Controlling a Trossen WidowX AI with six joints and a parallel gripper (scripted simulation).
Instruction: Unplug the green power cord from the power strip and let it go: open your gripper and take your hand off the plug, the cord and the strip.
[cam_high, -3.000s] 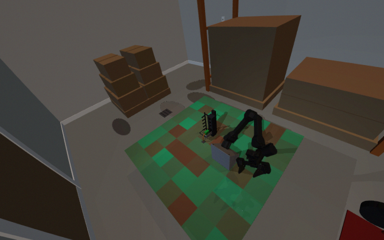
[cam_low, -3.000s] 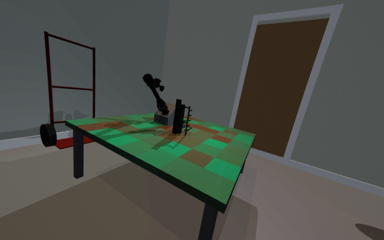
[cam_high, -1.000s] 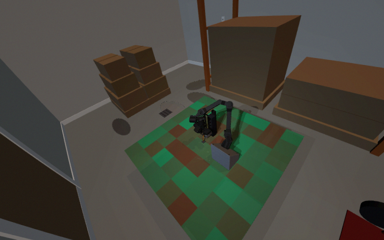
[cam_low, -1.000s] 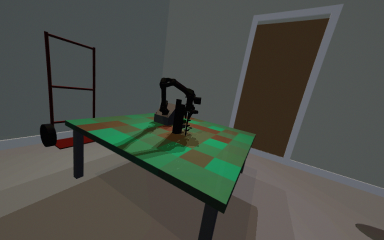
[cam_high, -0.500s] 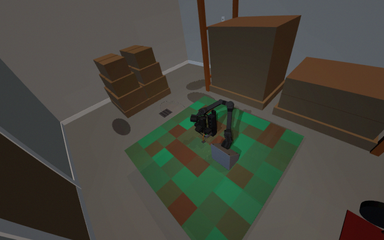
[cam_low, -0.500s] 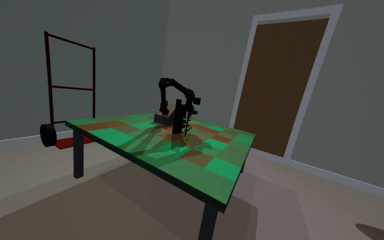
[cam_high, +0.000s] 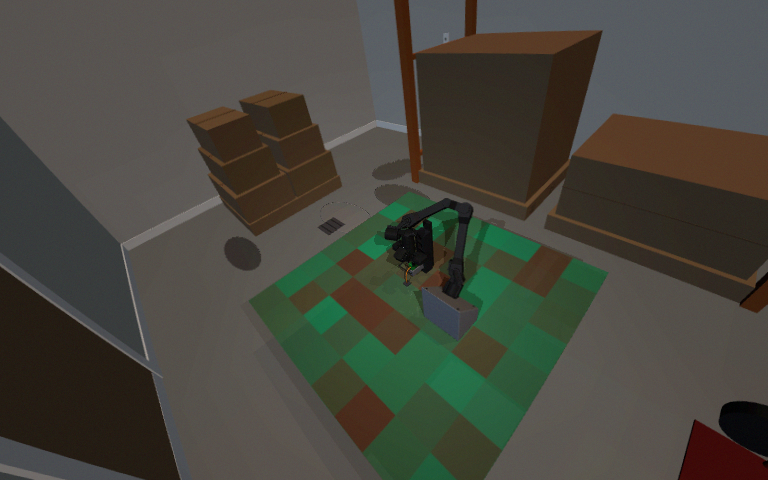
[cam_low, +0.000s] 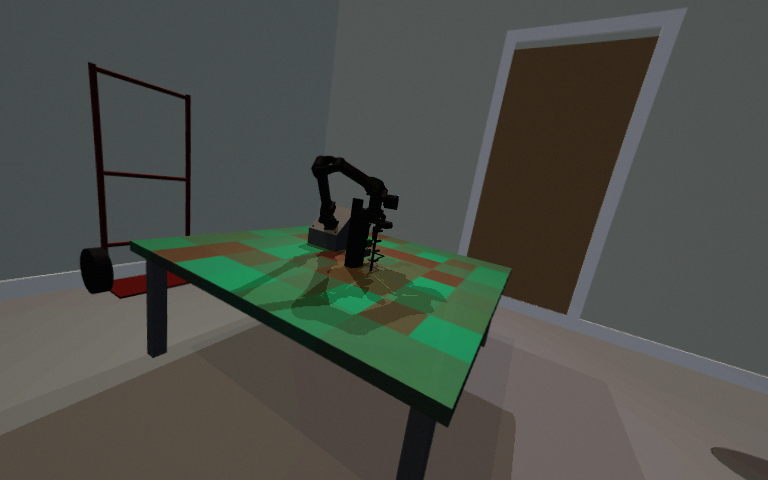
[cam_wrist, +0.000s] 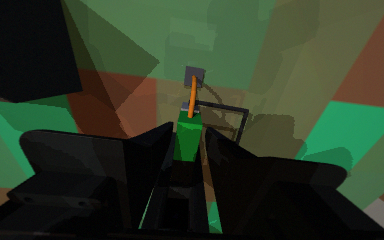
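Now: the green plug 4 cm to the right of my gripper tip and 1 cm below it. Round my gripper tip: tall black block (3 cm behind, 13 cm to the right, 4 cm above).
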